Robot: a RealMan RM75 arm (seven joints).
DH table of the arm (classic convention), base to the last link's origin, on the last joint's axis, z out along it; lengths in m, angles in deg. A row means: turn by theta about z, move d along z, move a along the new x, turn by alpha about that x. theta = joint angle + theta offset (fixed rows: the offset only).
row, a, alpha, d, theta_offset
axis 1, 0, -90, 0.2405, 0
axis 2, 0, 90, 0, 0
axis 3, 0, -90, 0.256, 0
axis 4, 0, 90, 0, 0
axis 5, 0, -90, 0.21, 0
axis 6, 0, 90, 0, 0
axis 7, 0, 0, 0.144, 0
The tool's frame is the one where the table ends.
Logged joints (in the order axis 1, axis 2, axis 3, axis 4, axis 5, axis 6, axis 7), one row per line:
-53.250, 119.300, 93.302, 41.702, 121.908, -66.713, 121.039
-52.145, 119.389, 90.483, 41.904, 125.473, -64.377, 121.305
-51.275, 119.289, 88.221, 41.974, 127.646, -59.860, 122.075
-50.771, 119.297, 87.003, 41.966, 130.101, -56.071, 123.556
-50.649, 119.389, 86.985, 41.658, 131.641, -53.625, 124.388
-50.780, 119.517, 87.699, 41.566, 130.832, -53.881, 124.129
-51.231, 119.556, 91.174, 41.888, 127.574, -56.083, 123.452
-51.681, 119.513, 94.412, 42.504, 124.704, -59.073, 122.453
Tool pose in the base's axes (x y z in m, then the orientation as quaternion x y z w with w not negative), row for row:
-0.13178, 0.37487, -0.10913, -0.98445, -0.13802, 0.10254, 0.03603
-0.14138, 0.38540, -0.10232, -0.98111, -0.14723, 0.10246, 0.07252
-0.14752, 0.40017, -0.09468, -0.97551, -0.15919, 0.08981, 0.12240
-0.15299, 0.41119, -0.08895, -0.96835, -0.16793, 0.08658, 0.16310
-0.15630, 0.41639, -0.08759, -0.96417, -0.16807, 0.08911, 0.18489
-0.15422, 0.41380, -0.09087, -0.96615, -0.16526, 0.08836, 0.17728
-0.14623, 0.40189, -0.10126, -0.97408, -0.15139, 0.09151, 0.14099
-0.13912, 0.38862, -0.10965, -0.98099, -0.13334, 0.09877, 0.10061
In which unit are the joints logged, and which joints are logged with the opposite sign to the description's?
The joints are logged in degrees. Opposite sign: axis 2, axis 6, axis 7.
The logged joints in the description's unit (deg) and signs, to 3 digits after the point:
-53.250, -119.300, 93.302, 41.702, 121.908, 66.713, -121.039
-52.145, -119.389, 90.483, 41.904, 125.473, 64.377, -121.305
-51.275, -119.289, 88.221, 41.974, 127.646, 59.860, -122.075
-50.771, -119.297, 87.003, 41.966, 130.101, 56.071, -123.556
-50.649, -119.389, 86.985, 41.658, 131.641, 53.625, -124.388
-50.780, -119.517, 87.699, 41.566, 130.832, 53.881, -124.129
-51.231, -119.556, 91.174, 41.888, 127.574, 56.083, -123.452
-51.681, -119.513, 94.412, 42.504, 124.704, 59.073, -122.453

